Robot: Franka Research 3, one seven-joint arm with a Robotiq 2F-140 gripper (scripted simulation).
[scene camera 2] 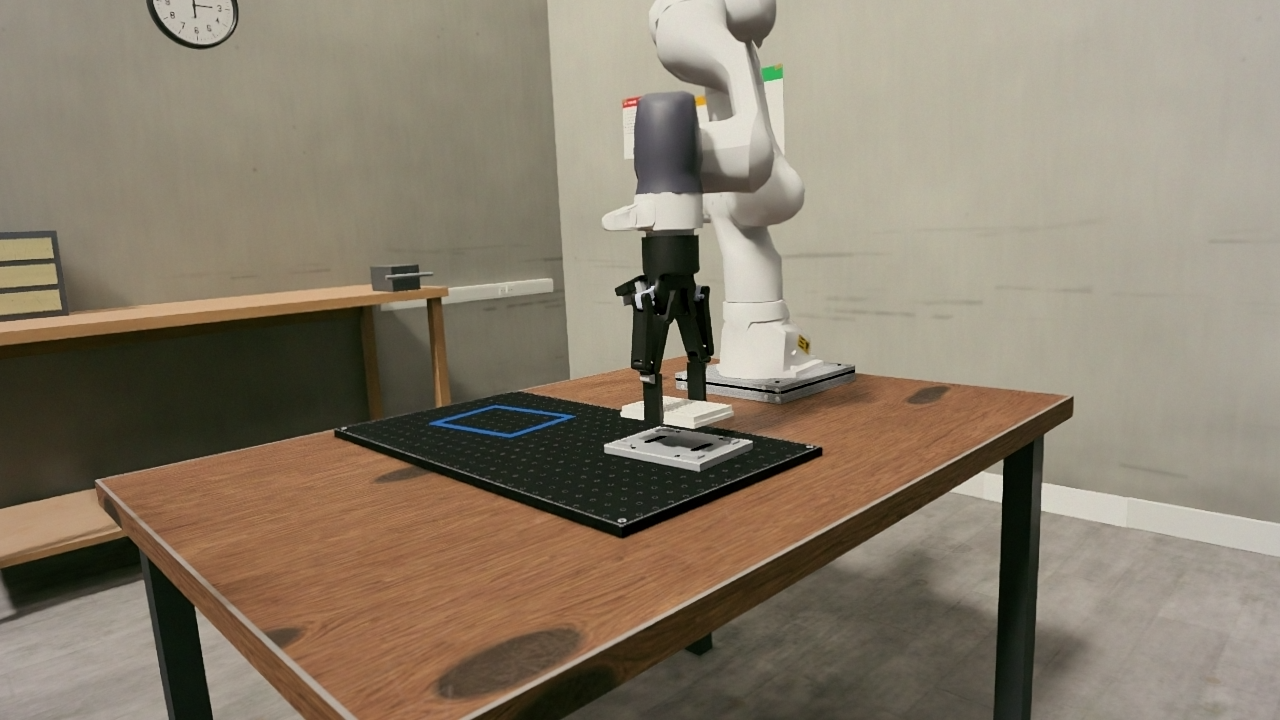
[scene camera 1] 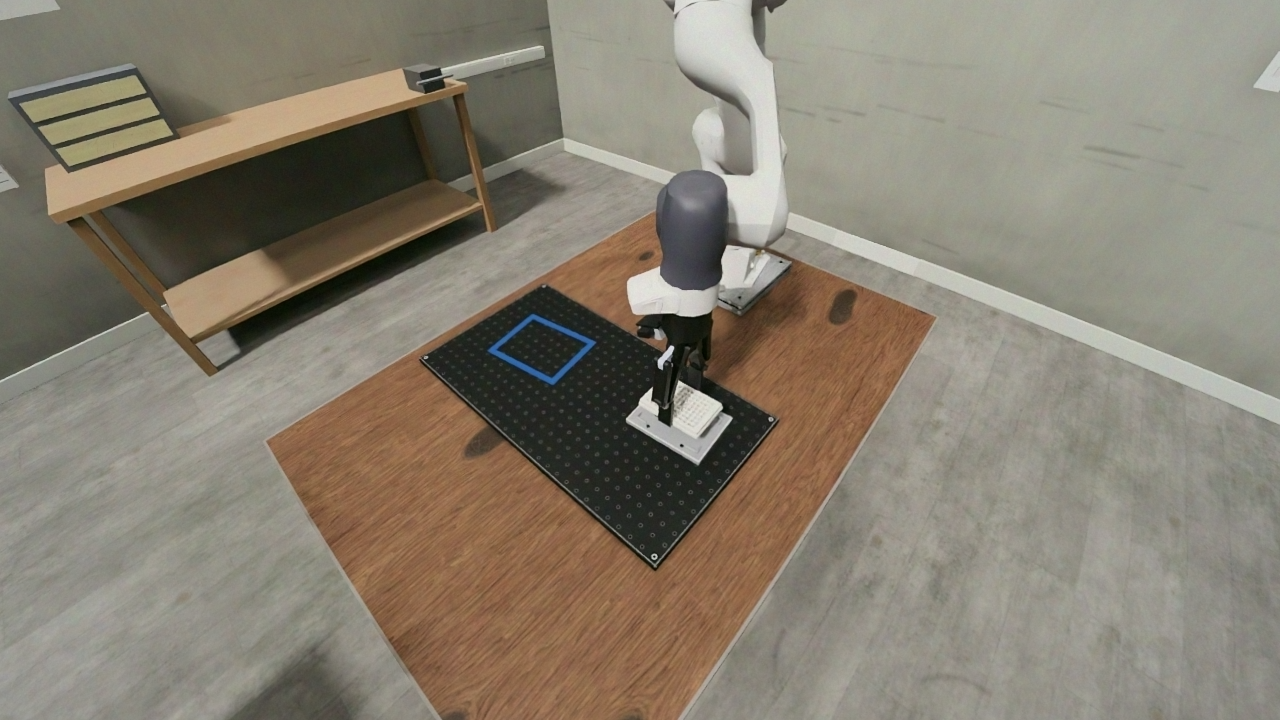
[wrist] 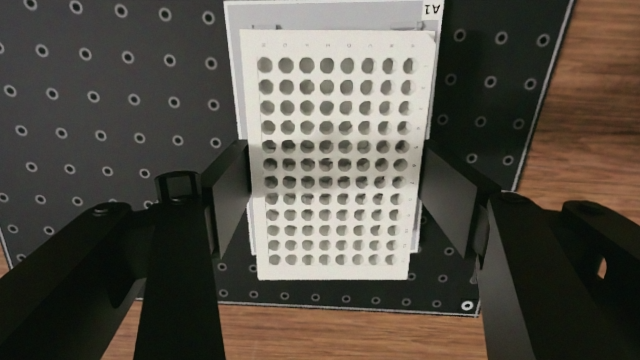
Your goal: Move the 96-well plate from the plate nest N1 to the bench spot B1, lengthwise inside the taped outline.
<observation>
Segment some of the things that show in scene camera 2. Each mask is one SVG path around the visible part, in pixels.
My gripper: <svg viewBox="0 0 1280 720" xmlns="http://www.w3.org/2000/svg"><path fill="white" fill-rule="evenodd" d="M699 235L641 237L643 273L648 276L648 285L646 291L632 293L631 295L633 307L631 368L640 372L640 381L643 382L644 422L664 423L662 374L659 372L669 325L674 319L677 321L687 358L690 361L686 362L688 399L707 402L706 369L707 363L710 363L711 356L714 355L714 344L709 309L710 287L698 286L694 280L694 274L700 270Z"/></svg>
A white 96-well plate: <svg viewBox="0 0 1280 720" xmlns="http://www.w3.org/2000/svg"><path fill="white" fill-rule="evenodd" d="M644 401L622 406L621 417L644 420ZM663 396L664 423L662 424L695 429L734 416L732 405Z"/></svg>
</observation>
